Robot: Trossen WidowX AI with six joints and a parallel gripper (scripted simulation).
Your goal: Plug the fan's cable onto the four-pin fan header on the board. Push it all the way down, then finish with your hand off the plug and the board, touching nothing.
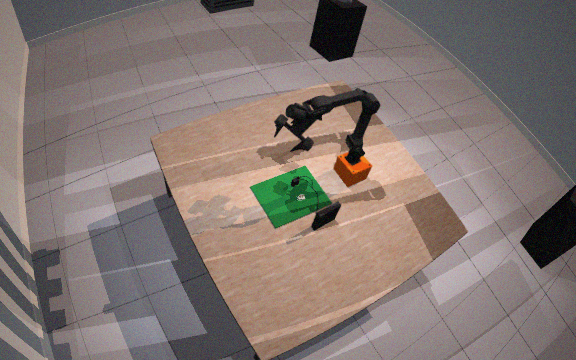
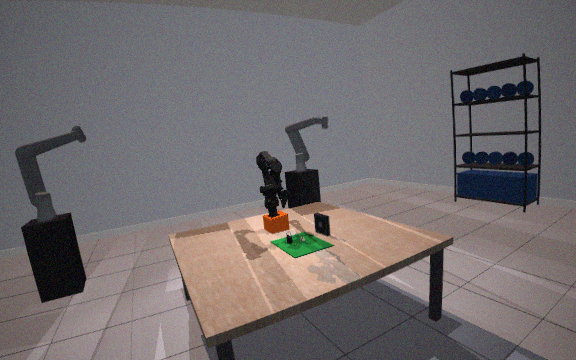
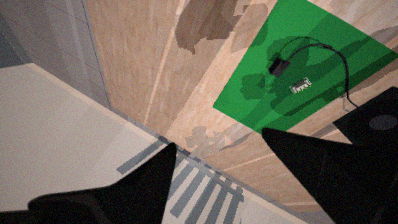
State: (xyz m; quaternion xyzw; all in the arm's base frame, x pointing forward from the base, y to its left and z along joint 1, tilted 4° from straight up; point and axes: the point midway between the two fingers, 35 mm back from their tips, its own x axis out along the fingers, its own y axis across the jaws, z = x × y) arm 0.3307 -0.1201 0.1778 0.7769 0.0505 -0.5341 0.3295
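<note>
My gripper tip is now 6 cm past the dark plug, 8 cm to the right of it and 22 cm above it. Round my gripper tip: black fan (5 cm behind, 30 cm to the left, 18 cm below); then green board (1 cm behind, 12 cm to the left, 26 cm below).
</note>
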